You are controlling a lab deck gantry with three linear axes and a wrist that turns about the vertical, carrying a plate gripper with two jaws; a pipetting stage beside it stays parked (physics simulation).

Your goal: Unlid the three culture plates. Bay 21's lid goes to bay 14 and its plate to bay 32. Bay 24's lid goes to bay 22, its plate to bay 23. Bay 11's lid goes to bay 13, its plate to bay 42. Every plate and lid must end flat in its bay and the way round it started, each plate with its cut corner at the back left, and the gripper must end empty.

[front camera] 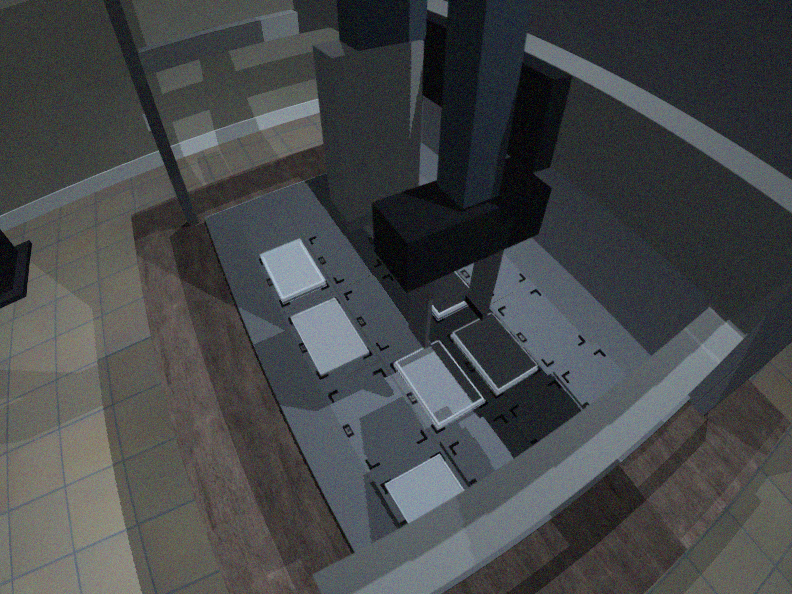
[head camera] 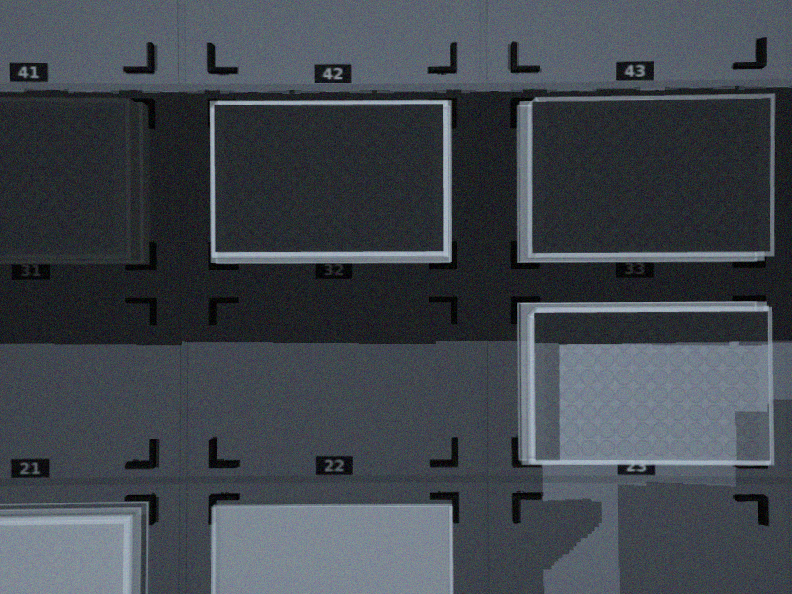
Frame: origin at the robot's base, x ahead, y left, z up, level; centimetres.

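Seen in the pictures: gripper, fingertip midpoint: [front camera: 448,322]; robot's base, link origin: [front camera: 261,260].
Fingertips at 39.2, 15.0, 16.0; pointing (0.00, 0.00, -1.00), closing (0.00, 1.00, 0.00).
Offsets run from my fingertips to a thing's top centre, as dx, dy, dz. "*": to the spot under its first point.
My gripper [front camera: 458,327] is raised above the bay 23 area, its jaws apart with no plate or lid between them; the jaws do not show in the head view. A plate @(+0.0, +0.0, -14.6) [front camera: 436,386] [head camera: 646,396] lies flat in bay 23, wells visible through its top, cut corner back left. A plate @(-16.4, +10.7, -14.6) [head camera: 329,179] lies flat in bay 32, partly hidden in the front view. A piece @(-32.8, -10.7, -14.6) [front camera: 293,271] [head camera: 63,556] with nested edges sits in bay 11. Plain lid-like pieces lie in bay 12 @(* -16.0, -10.6, -15.2) [front camera: 329,335] [head camera: 332,549] and bay 14 @(* +13.4, -10.7, -13.8) [front camera: 425,489]. Bays 21, 22 and 13 hold nothing where visible.
Another plate @(+0.0, +10.7, -14.6) [front camera: 493,353] [head camera: 649,179] sits in bay 33, close behind the bay 23 plate. A dim piece @(-32.8, +10.7, -14.6) [head camera: 63,182] sits in bay 31. The grey pipetting stage [front camera: 367,121] stands left of the gripper column. A pale rail [front camera: 543,473] crosses the front view and overlaps bay 14.
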